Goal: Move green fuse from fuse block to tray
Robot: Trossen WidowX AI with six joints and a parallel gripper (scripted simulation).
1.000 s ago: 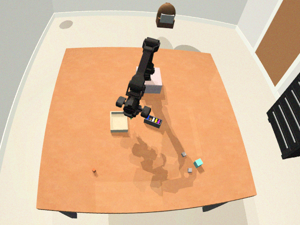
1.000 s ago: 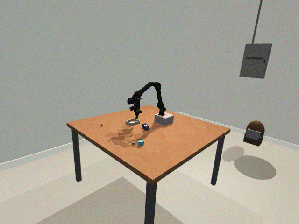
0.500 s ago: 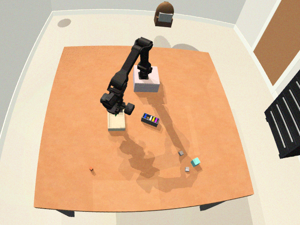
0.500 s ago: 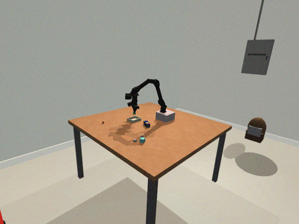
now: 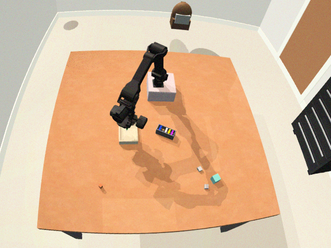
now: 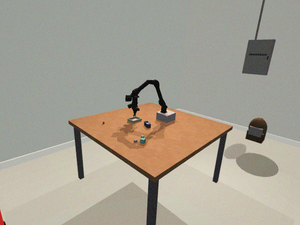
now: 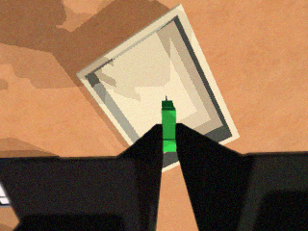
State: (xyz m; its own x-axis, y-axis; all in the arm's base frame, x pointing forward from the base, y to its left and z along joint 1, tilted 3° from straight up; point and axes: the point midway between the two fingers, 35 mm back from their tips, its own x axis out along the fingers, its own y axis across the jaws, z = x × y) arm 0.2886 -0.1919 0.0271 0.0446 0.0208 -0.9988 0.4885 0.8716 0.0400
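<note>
My gripper tip is now 1 cm above the green fuse. Round my gripper tip: beige tray 7 cm below; blue fuse 18 cm to the left, 5 cm below, 1 cm behind; white fuse 21 cm to the left, 5 cm below, 1 cm ahead.
</note>
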